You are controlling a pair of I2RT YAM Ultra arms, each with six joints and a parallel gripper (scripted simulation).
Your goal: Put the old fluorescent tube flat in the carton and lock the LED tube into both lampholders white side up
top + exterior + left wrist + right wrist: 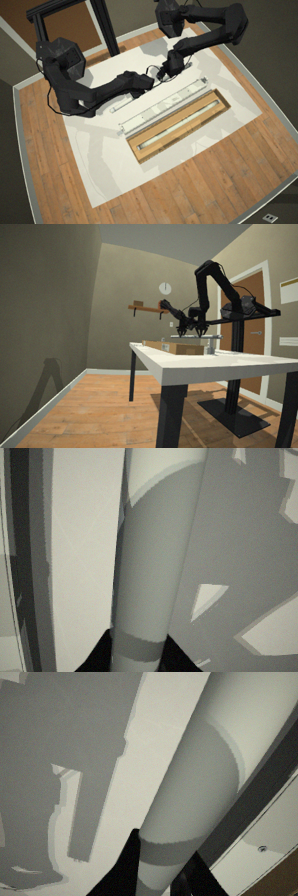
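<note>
Right now my right hand is 12 cm to the right of the LED tube and 1 cm past it. From my right hand the other things lie so: brown carton 25 cm ahead, 16 cm to the left, 8 cm below; then old fluorescent tube 25 cm ahead, 16 cm to the left, 9 cm below.
The LED tube is 1 cm ahead of my left hand and 12 cm to the right of it. Round my left hand: brown carton (28 cm ahead, 8 cm to the right, 8 cm below); old fluorescent tube (27 cm ahead, 8 cm to the right, 9 cm below).
</note>
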